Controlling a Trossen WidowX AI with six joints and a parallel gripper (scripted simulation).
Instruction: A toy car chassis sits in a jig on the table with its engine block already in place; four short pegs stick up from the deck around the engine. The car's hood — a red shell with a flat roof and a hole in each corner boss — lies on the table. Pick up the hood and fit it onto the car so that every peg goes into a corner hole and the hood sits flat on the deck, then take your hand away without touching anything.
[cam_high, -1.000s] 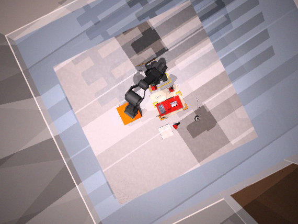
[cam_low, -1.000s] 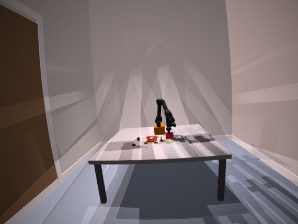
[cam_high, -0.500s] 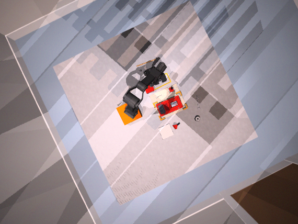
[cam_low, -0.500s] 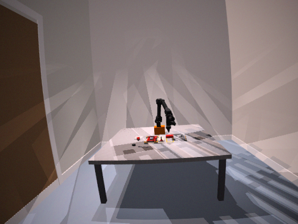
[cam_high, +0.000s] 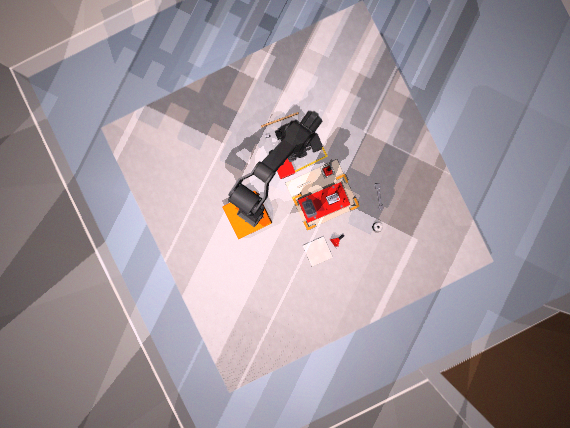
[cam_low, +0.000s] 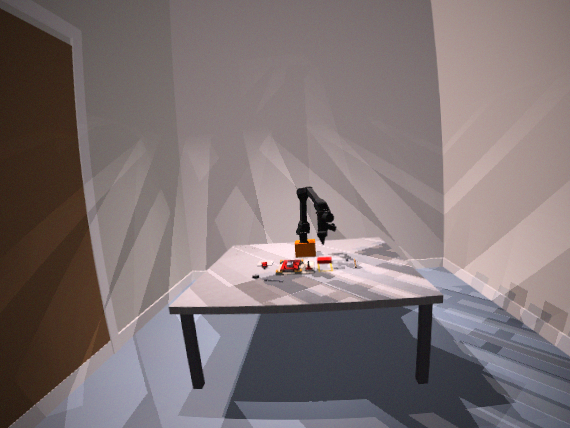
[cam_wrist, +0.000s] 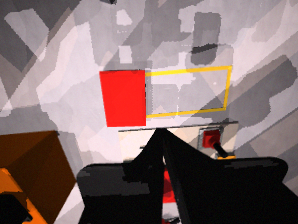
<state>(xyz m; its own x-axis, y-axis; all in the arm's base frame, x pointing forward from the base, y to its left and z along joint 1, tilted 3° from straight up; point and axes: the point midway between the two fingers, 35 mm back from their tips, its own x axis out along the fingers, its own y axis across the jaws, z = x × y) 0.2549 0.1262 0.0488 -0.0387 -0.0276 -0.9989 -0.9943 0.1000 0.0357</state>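
Now: gripper tip 5 cm past the red hood, 1 cm to the right of it and 11 cm above it. Round my gripper tip: pale jig: 5 cm ahead, 20 cm to the right, 12 cm below; then white square: 9 cm behind, 39 cm to the right, 12 cm below; then thin wooden stick: 3 cm ahead, 20 cm to the left, 12 cm below.
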